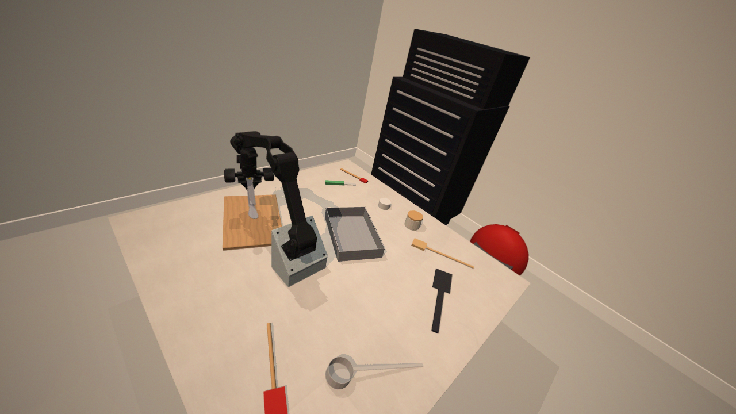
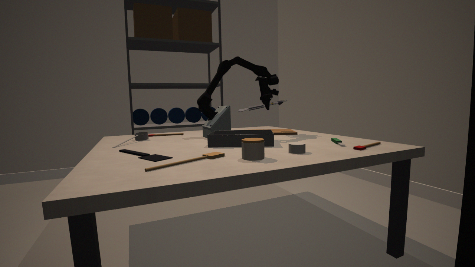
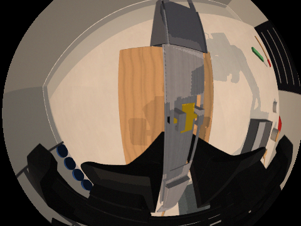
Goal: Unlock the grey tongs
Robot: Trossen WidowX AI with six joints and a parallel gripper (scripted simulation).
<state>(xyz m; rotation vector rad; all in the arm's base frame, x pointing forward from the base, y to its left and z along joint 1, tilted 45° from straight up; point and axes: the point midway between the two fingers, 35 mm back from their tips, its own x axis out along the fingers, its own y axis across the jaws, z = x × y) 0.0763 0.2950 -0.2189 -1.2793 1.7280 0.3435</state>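
My gripper tip is now 2 cm to the left of the wooden board and 15 cm above it. From my gripper tip the other things lie so: green-handled tool: 58 cm ahead, 3 cm to the right, 15 cm below; white cylinder: 60 cm ahead, 32 cm to the right, 14 cm below; roasting tin: 27 cm ahead, 38 cm to the right, 13 cm below.
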